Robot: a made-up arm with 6 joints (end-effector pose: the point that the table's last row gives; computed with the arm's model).
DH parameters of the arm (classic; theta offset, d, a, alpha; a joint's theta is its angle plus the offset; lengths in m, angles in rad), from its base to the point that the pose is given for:
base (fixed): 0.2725 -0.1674 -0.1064 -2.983
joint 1: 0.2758 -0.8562 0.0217 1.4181
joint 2: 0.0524 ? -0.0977 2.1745
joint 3: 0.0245 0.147 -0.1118 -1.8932
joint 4: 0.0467 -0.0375 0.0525 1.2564
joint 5: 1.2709 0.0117 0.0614 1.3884
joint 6: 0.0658 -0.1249 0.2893 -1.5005
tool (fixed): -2.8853 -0.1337 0 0
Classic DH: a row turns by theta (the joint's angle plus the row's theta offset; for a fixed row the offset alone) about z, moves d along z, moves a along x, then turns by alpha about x.
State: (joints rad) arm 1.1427 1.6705 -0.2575 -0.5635 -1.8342 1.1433
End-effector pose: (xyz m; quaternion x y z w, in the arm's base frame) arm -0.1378 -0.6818 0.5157 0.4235 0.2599 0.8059 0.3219
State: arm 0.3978 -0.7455 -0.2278 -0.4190 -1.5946 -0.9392
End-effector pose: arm -0.0205 -0.4344 0.6097 -0.0253 -0.1466 0.9223 0.3566
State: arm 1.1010 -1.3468 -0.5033 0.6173 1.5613 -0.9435
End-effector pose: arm -0.3157 -0.0339 0.2264 -0.3014 -0.4230 -0.5499 0.6541
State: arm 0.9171 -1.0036 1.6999 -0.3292 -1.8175 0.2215
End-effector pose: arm -0.2118 0.1226 0.9300 0.7052 -0.3886 -0.5101 0.3024
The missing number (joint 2, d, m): -0.0737
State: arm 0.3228 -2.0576 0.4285 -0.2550 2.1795 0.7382
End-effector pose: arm -0.1809 -0.7100 0.3230 -0.5028 -0.5383 0.0841 0.6711
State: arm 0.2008 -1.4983 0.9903 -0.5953 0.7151 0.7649
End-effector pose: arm -0.0557 -0.3658 0.2262 0.1607 -0.6350 0.3310 0.6792
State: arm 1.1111 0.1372 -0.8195 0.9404 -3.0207 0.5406
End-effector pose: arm -0.6097 -0.1479 0.8601 0.7925 0.2039 0.1857 0.5440
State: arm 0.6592 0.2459 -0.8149 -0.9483 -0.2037 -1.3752
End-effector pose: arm -0.3182 -0.2633 0.6181 0.7387 0.0131 0.6357 0.2236
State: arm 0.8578 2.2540 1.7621 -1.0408 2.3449 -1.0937
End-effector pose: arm -0.0536 -0.1666 0.4505 0.2774 -0.5581 -0.4985 0.6026
